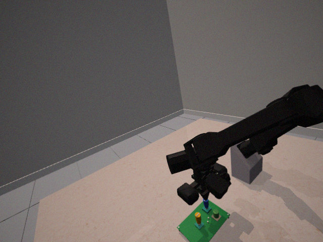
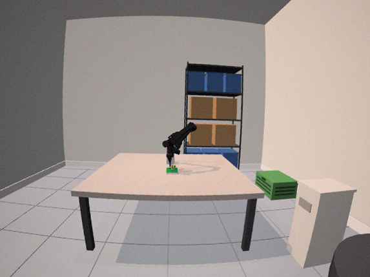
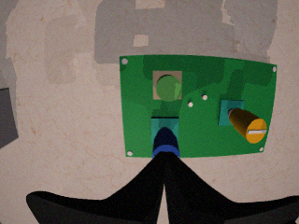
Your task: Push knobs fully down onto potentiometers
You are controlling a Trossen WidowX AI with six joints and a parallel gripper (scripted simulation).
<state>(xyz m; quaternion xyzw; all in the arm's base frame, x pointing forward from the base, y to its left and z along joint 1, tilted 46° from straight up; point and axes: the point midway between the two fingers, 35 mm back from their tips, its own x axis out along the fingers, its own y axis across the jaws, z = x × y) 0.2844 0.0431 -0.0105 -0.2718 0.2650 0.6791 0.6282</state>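
The blue knob lies 1 cm below my gripper tip.
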